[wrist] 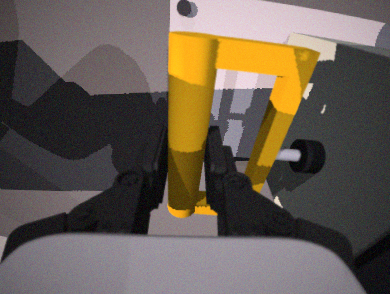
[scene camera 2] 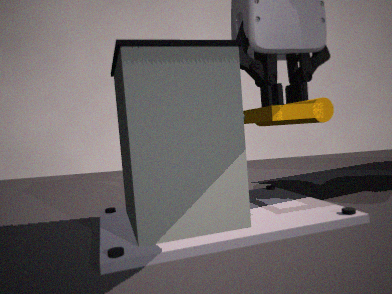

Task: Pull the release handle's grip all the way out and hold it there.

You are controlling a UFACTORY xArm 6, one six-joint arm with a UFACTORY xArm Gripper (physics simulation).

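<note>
The release handle is a yellow rectangular frame; its grip, a thick round bar [scene camera 2: 300, 113] [wrist: 190, 100], forms the outer side, away from the housing. A short pale rod [wrist: 289, 155] joins the frame's inner side to a black collar [wrist: 311, 156] on the housing, with a stretch of rod showing between them. My gripper [scene camera 2: 284, 101] [wrist: 186, 143] points down from above and is shut on the grip, one finger on each side of the bar. In the scene view the fingertips reach the top of the yellow handle, and their lower ends are hidden behind it.
The tall grey-green housing [scene camera 2: 185, 135] [wrist: 345, 120] with a black top [scene camera 2: 175, 43] stands beside the handle. It sits on a pale base plate [scene camera 2: 300, 222] [wrist: 280, 19] with black bolts [scene camera 2: 115, 252] [wrist: 184, 7] at its corners. Dark shadows fall across the floor and plate.
</note>
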